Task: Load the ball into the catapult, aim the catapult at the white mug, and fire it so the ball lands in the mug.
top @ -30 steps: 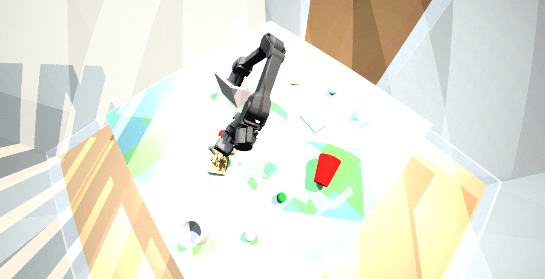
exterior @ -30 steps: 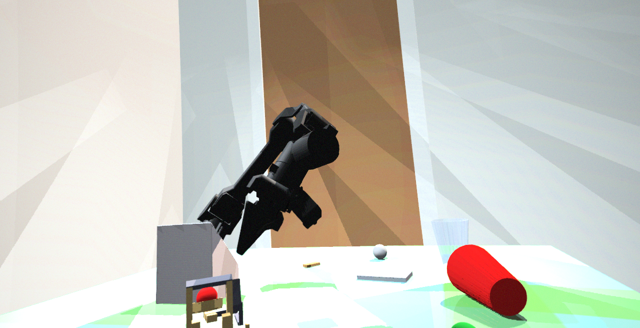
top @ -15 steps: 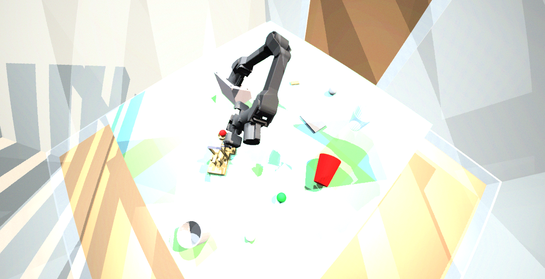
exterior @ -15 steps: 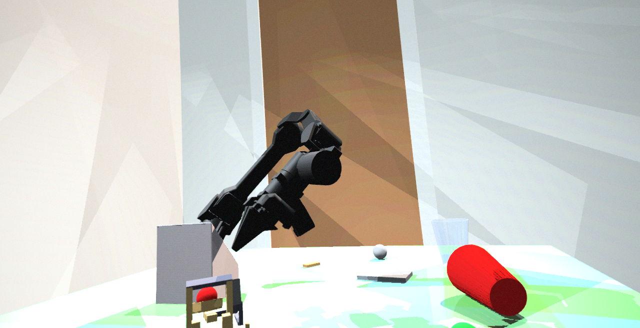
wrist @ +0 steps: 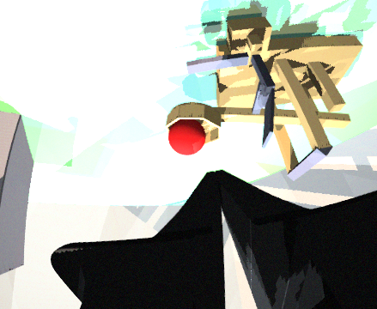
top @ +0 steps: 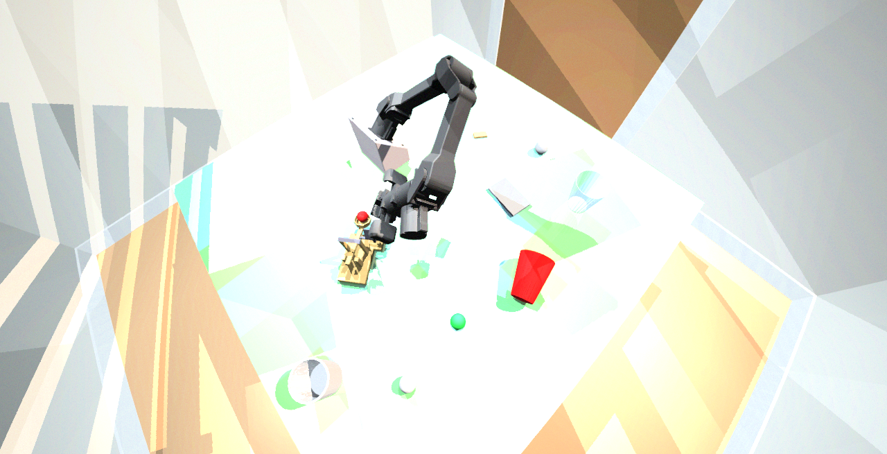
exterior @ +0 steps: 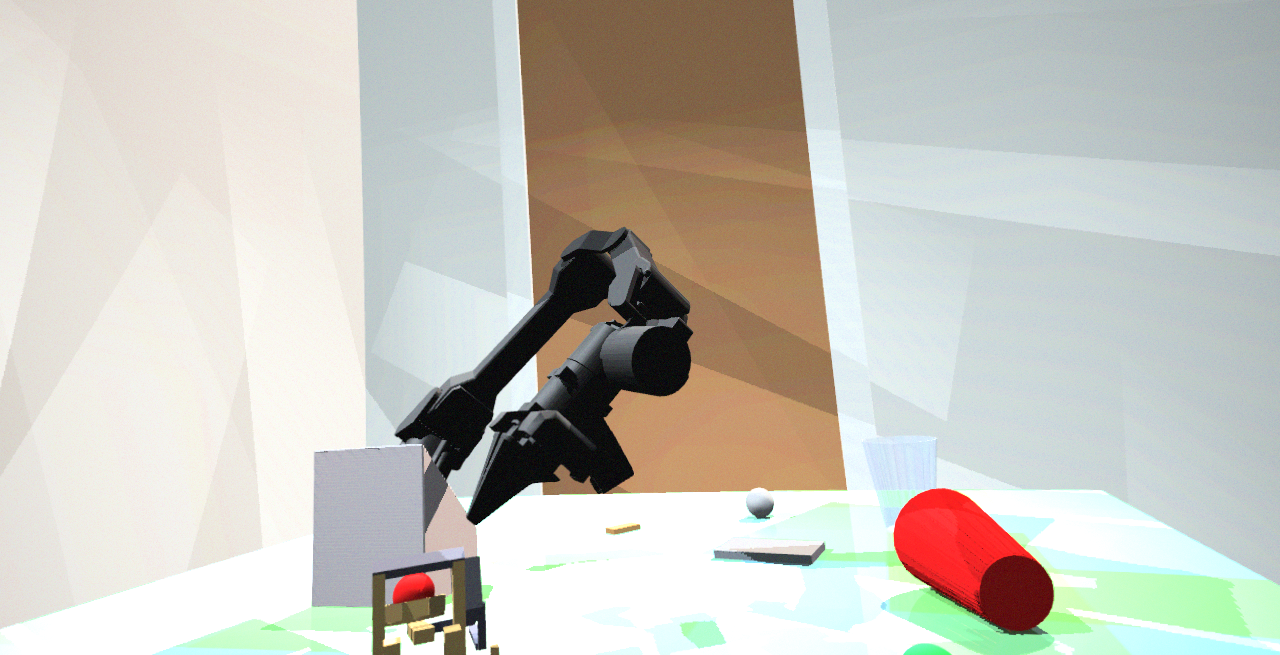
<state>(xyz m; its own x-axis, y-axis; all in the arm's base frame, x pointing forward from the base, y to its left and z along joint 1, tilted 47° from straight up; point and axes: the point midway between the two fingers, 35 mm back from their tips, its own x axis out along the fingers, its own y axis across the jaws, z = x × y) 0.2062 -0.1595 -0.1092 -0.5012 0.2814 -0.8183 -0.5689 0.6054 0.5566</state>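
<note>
Right now my gripper tip is 50 mm above the red ball, 40 mm past it and 10 mm to the left of it. Round my gripper tip: green ball (340 mm ahead, 90 mm below, 40 mm to the right); wooden catapult (60 mm to the right, 60 mm below); white mug (360 mm to the right, 190 mm ahead, 80 mm below).
</note>
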